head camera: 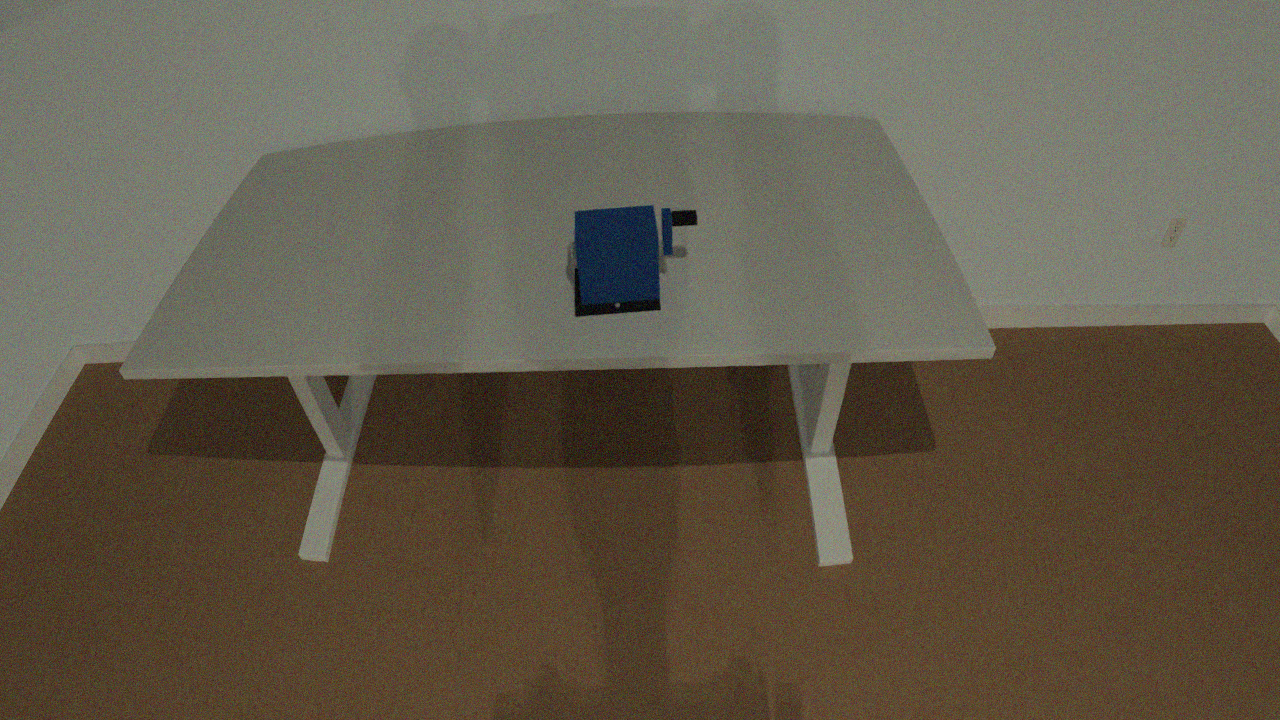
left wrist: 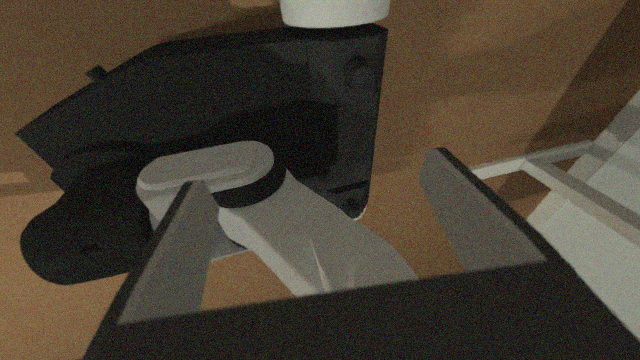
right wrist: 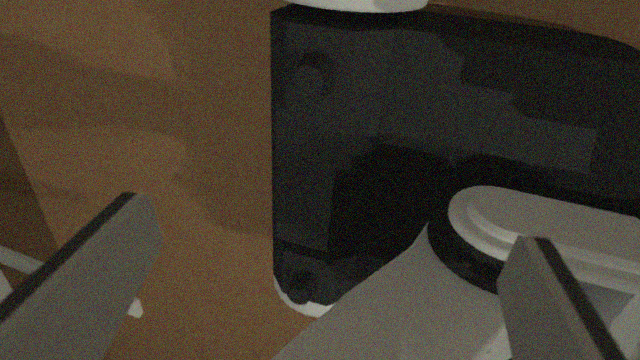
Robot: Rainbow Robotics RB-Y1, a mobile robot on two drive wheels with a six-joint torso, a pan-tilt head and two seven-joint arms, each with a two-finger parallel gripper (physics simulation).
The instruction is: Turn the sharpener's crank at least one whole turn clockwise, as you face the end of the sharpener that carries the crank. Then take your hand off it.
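Places are measured from the robot's base along level axes (x ahead, y left, z up), in millimetres.
Pixels of known places: left gripper, fingertip midpoint: [left wrist: 318,179]; right gripper, fingertip midpoint: [right wrist: 325,238].
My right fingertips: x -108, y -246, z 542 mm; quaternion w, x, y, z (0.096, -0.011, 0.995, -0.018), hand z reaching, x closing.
Behind a point stands the place of what it marks.
The blue sharpener [head camera: 615,255] {x 714, y 25, z 817 mm} with a black base stands on the table, a little right of the middle in the head view. Its crank is on its right side: a blue arm [head camera: 666,231] with a black handle [head camera: 683,217] {x 748, y -72, z 855 mm} that points right, at the arm's far end. My left gripper [left wrist: 318,179] {x -152, y 243, z 537 mm} is open with nothing between its fingers. My right gripper [right wrist: 325,238] {x -108, y -246, z 542 mm} is open with nothing between its fingers. Both are away from the sharpener, which does not show in either wrist view; neither gripper shows in the head view.
The pale table [head camera: 402,268] {x 846, y 399, z 721 mm} stands against a wall [head camera: 1074,134] {x 1391, y -1194, z 709 mm}, on two white legs [head camera: 827,510] [head camera: 320,510]. My dark base [left wrist: 300,75] {x -90, y 169, z 169 mm} [right wrist: 350,100] {x -41, y -149, z 211 mm} shows below the grippers in both wrist views, over the brown floor [head camera: 537,582] {x 629, y 248, z 1 mm}. A wall outlet [head camera: 1174,232] {x 1382, y -1734, z 405 mm} is at the far right.
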